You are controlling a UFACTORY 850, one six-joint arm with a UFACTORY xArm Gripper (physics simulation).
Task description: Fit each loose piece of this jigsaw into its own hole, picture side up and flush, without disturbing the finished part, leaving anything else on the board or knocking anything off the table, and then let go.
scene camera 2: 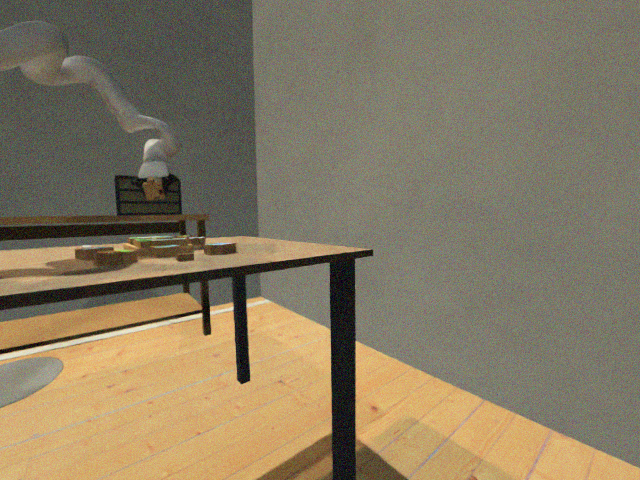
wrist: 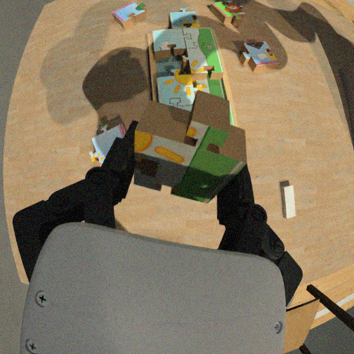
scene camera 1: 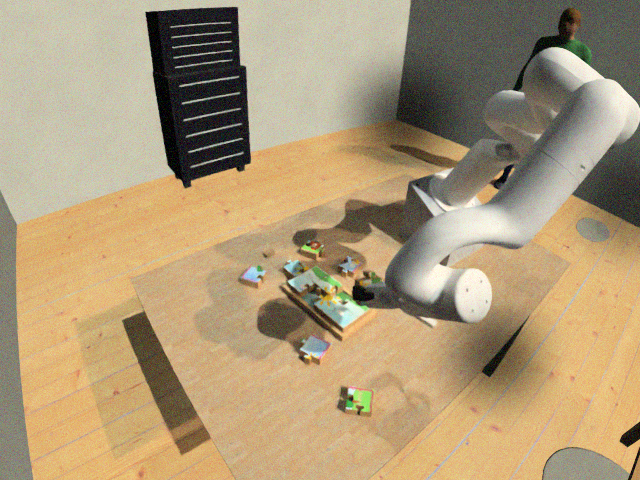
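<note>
My gripper [scene camera 1: 364, 292] [scene camera 2: 154, 187] [wrist: 184, 150] is shut on a thick jigsaw piece [scene camera 2: 154, 191] [wrist: 172, 146] with green, white and orange picture parts. The piece is tilted and held in the air in front of the board. The board [wrist: 150, 80] has a partly filled picture [scene camera 1: 343, 308] [wrist: 172, 89] with a sun and a gap in its middle. Loose pieces lie around it: a blue one [scene camera 1: 314, 347] [wrist: 107, 142], a blue-green one [scene camera 1: 253, 275] [wrist: 129, 12], a light blue one [scene camera 1: 294, 267] [wrist: 184, 19], a green-red one [scene camera 1: 312, 249] [wrist: 229, 11] and a blue-brown one [scene camera 1: 348, 266] [wrist: 260, 53].
A green piece [scene camera 1: 359, 400] lies towards the table's near side. A white block [scene camera 1: 428, 321] [wrist: 288, 200] and a small brown block [scene camera 1: 268, 253] [scene camera 2: 185, 256] also lie on the table [scene camera 1: 232, 387] [scene camera 2: 289, 249]. A dark cabinet [scene camera 1: 211, 113] and a person [scene camera 1: 568, 46] stand beyond.
</note>
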